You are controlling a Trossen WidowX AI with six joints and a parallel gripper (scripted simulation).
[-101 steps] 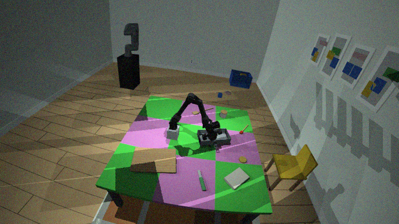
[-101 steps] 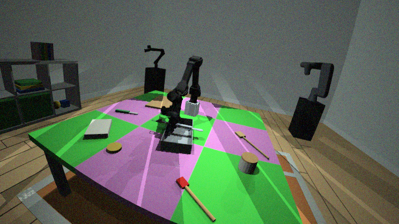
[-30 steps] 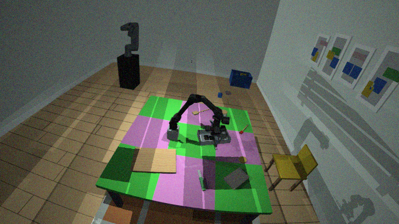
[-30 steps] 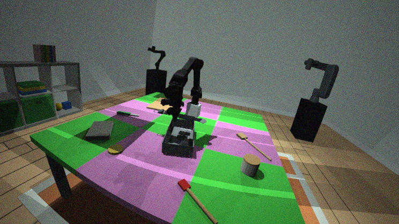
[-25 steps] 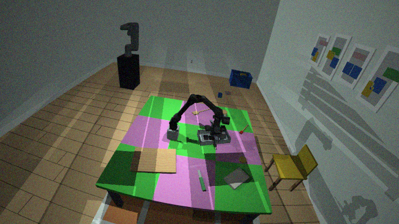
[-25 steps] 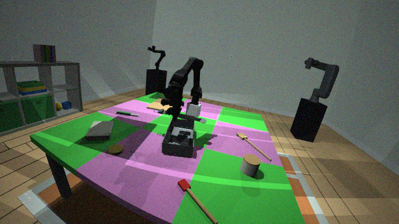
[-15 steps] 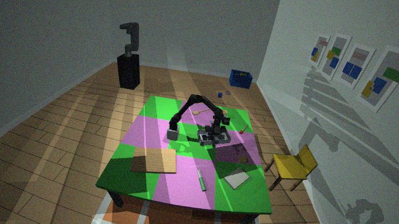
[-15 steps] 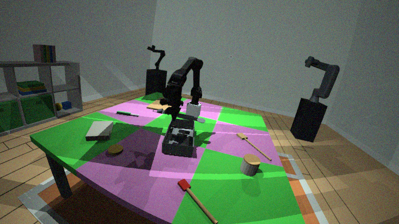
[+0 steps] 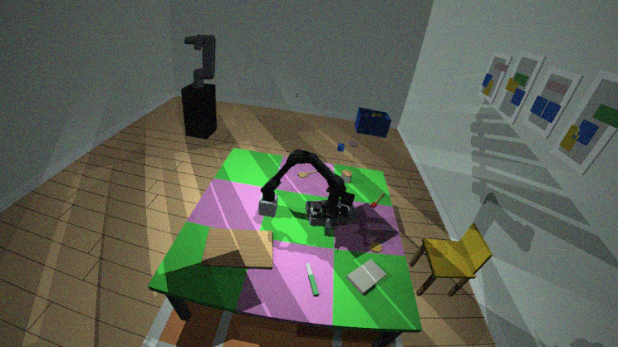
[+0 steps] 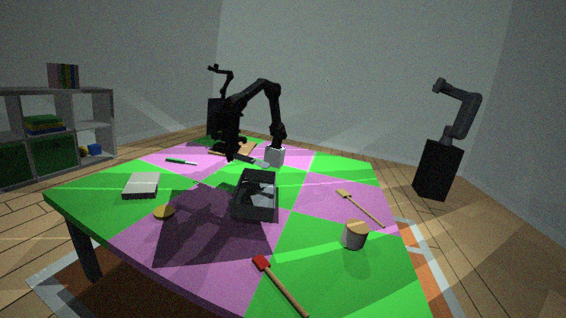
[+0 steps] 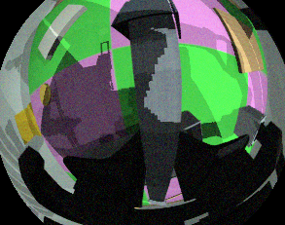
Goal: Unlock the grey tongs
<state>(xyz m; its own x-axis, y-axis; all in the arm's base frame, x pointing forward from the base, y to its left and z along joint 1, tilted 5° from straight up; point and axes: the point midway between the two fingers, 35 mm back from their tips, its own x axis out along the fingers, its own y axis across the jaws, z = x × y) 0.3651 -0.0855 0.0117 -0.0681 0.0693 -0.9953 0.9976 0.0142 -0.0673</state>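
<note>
My gripper tip is 440 mm past the wooden board, 240 mm to the left of it and 100 mm above it. The rest, counted from my gripper tip: dark roasting tin 150 mm to the left, 80 mm below, 30 mm ahead; then yellow disc 310 mm ahead, 100 mm below, 70 mm to the right; then red-headed tool 360 mm ahead, 350 mm to the left, 100 mm below.
</note>
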